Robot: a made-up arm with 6 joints.
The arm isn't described. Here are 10 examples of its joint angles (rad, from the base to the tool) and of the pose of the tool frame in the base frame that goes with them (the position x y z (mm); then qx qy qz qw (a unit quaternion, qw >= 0)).
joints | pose
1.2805 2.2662 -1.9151 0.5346 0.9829 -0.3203 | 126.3 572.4 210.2 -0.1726 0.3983 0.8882 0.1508
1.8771 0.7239 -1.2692 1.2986 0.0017 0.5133 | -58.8 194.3 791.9 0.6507 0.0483 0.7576 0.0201
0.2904 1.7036 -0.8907 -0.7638 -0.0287 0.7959 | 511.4 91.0 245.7 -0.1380 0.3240 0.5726 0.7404
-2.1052 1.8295 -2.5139 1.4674 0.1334 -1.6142 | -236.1 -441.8 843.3 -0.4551 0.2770 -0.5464 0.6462
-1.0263 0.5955 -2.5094 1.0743 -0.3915 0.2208 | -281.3 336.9 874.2 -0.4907 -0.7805 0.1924 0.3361
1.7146 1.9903 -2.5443 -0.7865 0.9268 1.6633 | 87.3 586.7 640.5 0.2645 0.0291 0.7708 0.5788
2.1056 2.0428 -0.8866 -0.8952 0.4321 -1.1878 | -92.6 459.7 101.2 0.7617 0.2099 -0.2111 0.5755
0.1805 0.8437 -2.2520 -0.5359 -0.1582 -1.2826 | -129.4 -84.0 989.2 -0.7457 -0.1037 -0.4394 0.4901
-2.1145 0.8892 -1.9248 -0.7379 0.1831 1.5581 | -108.2 -28.0 934.4 -0.5035 -0.2244 -0.5007 0.6674
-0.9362 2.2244 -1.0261 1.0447 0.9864 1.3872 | 338.5 -232.5 106.4 0.8963 -0.0443 -0.3960 0.1947
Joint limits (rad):
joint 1: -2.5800..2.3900
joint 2: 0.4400..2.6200
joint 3: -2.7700..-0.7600
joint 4: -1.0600..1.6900
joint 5: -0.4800..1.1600
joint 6: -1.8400..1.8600
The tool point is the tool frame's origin. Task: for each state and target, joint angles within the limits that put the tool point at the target. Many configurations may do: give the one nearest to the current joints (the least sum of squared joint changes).
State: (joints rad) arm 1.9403 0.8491 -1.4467 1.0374 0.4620 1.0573
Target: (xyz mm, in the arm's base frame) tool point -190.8 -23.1 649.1
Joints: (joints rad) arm 2.3900 0.7278 -1.1787 1.2807 1.0864 1.0111
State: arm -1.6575 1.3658 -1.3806 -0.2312 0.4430 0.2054
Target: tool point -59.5 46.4 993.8
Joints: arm -1.6046 0.9490 -2.2978 -0.4220 0.0123 0.1502
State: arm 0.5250 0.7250 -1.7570 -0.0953 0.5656 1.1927
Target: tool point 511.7 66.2 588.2
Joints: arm 0.2363 1.4768 -1.6414 -0.1763 0.4601 1.1921
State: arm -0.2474 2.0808 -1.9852 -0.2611 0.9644 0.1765
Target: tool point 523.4 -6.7 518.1
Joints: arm 0.1166 1.7419 -2.0600 -0.1194 1.0495 0.1866
